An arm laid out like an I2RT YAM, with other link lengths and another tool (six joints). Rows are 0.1 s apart.
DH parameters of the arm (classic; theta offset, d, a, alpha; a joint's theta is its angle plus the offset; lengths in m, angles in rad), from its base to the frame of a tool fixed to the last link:
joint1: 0 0.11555 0.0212 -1.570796
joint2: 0 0 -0.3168 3.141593
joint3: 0.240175 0 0.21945 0
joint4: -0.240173 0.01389 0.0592 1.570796
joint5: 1.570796 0.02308 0 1.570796
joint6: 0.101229 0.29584 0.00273 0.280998
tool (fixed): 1.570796 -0.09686 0 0
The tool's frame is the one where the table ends.
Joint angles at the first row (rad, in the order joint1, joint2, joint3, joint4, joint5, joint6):
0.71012 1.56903 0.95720 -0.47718 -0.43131 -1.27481
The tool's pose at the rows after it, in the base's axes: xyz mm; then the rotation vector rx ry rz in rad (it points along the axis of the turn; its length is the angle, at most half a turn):
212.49, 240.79, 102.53, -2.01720, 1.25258, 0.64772
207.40, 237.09, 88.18, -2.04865, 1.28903, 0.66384
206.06, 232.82, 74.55, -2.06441, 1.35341, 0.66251
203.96, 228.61, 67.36, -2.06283, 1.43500, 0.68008
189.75, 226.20, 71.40, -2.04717, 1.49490, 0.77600
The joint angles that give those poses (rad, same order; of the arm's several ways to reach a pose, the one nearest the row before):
0.71941 1.59831 0.95106 -0.45864 -0.39893 -1.27165
0.72707 1.63055 0.93578 -0.46017 -0.38970 -1.27167
0.73475 1.66735 0.92957 -0.46018 -0.36515 -1.24734
0.73325 1.69960 0.94793 -0.49520 -0.35738 -1.21350
0.72103 1.70578 0.97554 -0.57784 -0.41382 -1.19661

